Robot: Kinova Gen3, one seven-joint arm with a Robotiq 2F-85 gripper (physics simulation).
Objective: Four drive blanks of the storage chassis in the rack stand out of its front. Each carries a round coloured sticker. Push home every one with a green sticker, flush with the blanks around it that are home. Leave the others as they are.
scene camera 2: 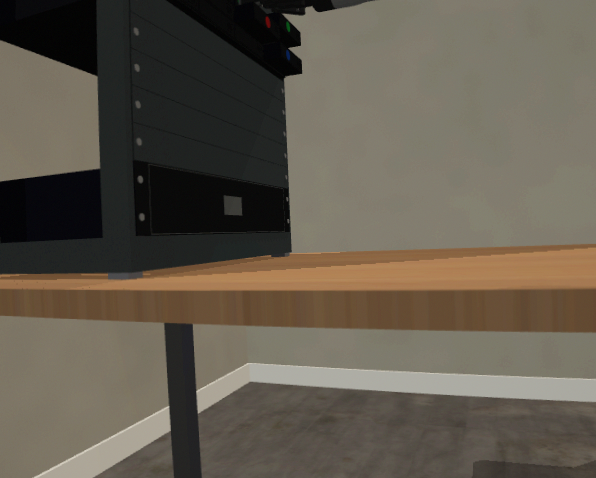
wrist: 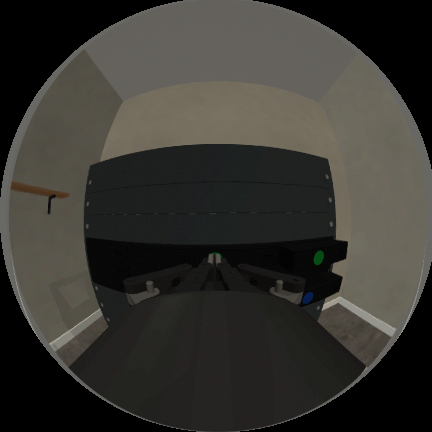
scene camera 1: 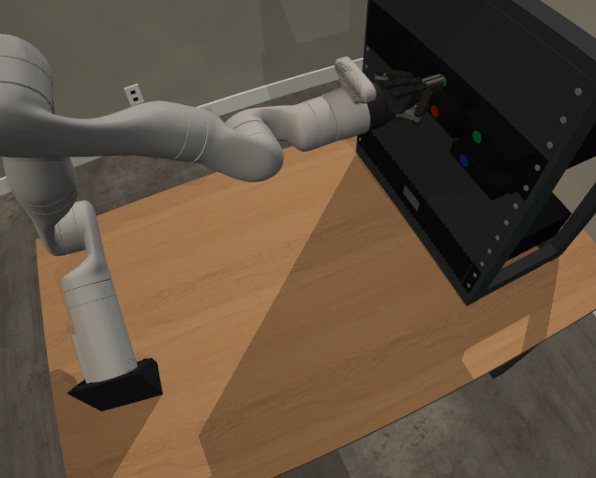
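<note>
My gripper is shut and empty. Its fingertips are at the green sticker of one blank, partly covering it; whether they touch, and how far that blank stands out, I cannot tell. A second green-stickered blank stands out at the right end of the chassis. The blue-stickered blank stands out just below it. The red-stickered blank stands out lower than my fingertips; its sticker is hidden in the wrist view.
The rack stands on the wooden table. Grey panels lie above the chassis. A black unit with a light label sits at the rack's bottom. My arm reaches across above the table's back edge.
</note>
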